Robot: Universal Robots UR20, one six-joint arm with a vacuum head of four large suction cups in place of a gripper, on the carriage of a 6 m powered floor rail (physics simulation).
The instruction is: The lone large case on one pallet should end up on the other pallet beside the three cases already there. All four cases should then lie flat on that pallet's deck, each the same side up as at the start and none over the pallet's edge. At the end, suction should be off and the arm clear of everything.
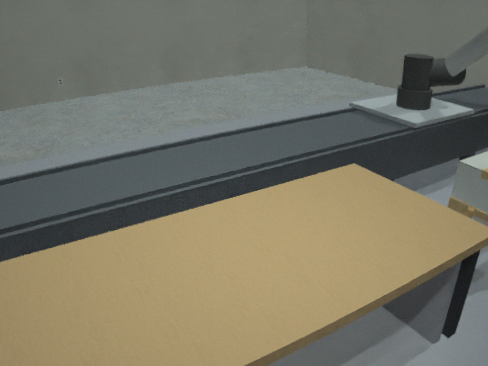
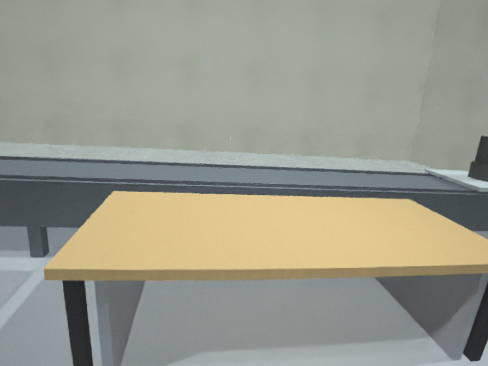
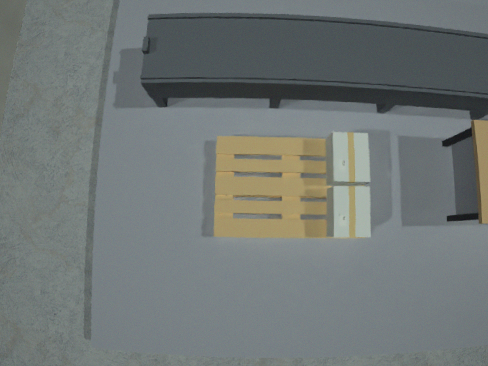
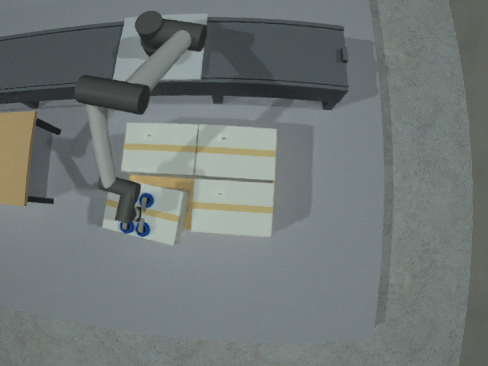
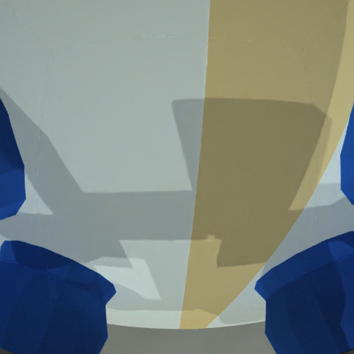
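Seen in the pictures: arm's base, link origin: (image 1: 412, 105) (image 2: 483, 178) (image 4: 159, 45).
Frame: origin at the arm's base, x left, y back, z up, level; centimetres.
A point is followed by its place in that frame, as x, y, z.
Observation:
The lone large case (image 4: 162, 202) {12.6, -119.6, -7.3} (image 5: 125, 150), white with a tan stripe, hangs under my suction head (image 4: 135, 214) {-6.2, -128.6, -9.8} (image 5: 177, 235), whose blue cups hold its top. It is level, at or slightly above the height of its neighbours, and turned askew to them. It is over the front-left corner of the south pallet (image 4: 170, 182) {9.9, -102.2, -42.6} and reaches past the left and front edges. Its underside is hidden, so contact with the deck cannot be told. Three cases lie flat there: back left (image 4: 172, 135) {14.3, -68.9, -17.7}, back right (image 4: 250, 165) {73.6, -89.6, -17.7}, front right (image 4: 232, 195) {61.6, -111.8, -17.7}. A narrow gap separates the held case from the front-right one.
The north pallet (image 3: 270, 186) {-445.6, -100.0, -42.7} carries two smaller white cases (image 3: 341, 150) {-394.6, -75.3, -19.0} (image 3: 341, 210) {-395.2, -119.6, -20.3} at its right end. The rail (image 3: 300, 50) (image 4: 280, 50) runs behind both pallets, with my carriage (image 4: 195, 70) {30.5, -22.6, -0.1} (image 1: 380, 106) {-23.7, 10.4, 0.0} behind the south pallet. A wooden table (image 1: 225, 250) {-201.7, -83.4, -4.0} (image 2: 260, 230) {-215.8, -99.4, -4.0} stands between the pallets.

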